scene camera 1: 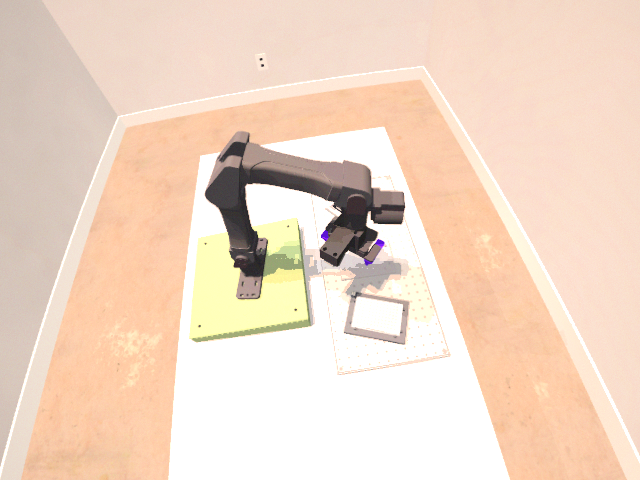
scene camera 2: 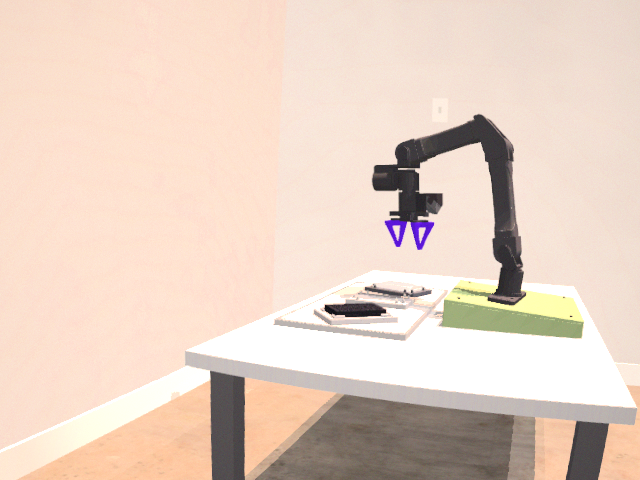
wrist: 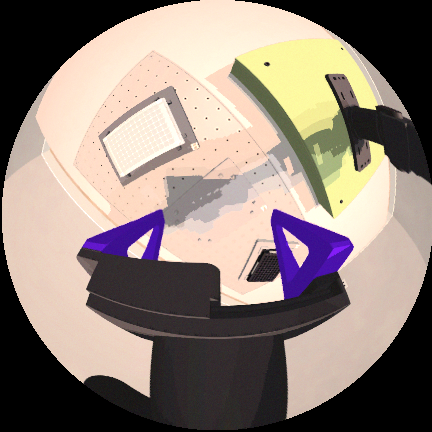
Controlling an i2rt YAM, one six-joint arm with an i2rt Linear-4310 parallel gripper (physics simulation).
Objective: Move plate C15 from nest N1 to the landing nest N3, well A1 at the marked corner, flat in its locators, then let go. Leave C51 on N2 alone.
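My gripper (scene camera 1: 349, 248) (scene camera 2: 408, 246) (wrist: 217, 214) is open, its purple fingers apart and empty, high above the pegboard. A white plate (scene camera 1: 378, 315) (scene camera 2: 399, 287) (wrist: 142, 137) sits on a grey nest (scene camera 1: 374, 336) (scene camera 2: 413, 294) (wrist: 184, 117). A black plate (scene camera 2: 355, 309) (wrist: 262, 265) sits on a white nest (scene camera 2: 356, 319) at the board's other end, partly behind a finger in the wrist view and hidden by the arm in scene camera 1. A pale middle nest (scene camera 2: 379, 299) (wrist: 240, 192) holds no plate. I cannot read any plate or nest labels.
The pegboard (scene camera 1: 361, 359) (wrist: 210, 125) carries the three nests. The yellow-green base block (scene camera 1: 217, 289) (scene camera 2: 516, 322) (wrist: 285, 80) stands beside it with the arm bolted on top. The arm's shadow falls across the block and the middle of the board.
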